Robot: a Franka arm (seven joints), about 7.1 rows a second.
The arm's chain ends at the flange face. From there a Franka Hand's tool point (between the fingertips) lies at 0.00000 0.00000 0.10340 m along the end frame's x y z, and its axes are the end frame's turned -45 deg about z.
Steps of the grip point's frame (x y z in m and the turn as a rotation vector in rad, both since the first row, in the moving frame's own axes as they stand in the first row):
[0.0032 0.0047 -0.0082 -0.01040 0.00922 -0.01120]
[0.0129 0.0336 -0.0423 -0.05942 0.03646 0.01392]
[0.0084 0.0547 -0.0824 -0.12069 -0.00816 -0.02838]
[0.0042 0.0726 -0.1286 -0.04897 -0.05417 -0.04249]
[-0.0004 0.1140 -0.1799 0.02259 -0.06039 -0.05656]
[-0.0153 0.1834 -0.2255 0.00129 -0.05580 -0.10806]
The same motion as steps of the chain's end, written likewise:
[0.0042 0.0010 -0.0082 -0.00083 0.01387 -0.01120]
[0.0259 0.0129 -0.0420 -0.01624 0.06780 0.01392]
[0.0363 0.0235 -0.0816 -0.09111 0.07957 -0.02838]
[0.0545 0.0408 -0.1283 -0.07293 -0.00368 -0.04249]
[0.0863 0.0780 -0.1797 -0.02673 -0.05868 -0.05656]
[0.1228 0.1363 -0.2253 -0.03854 -0.04037 -0.10806]

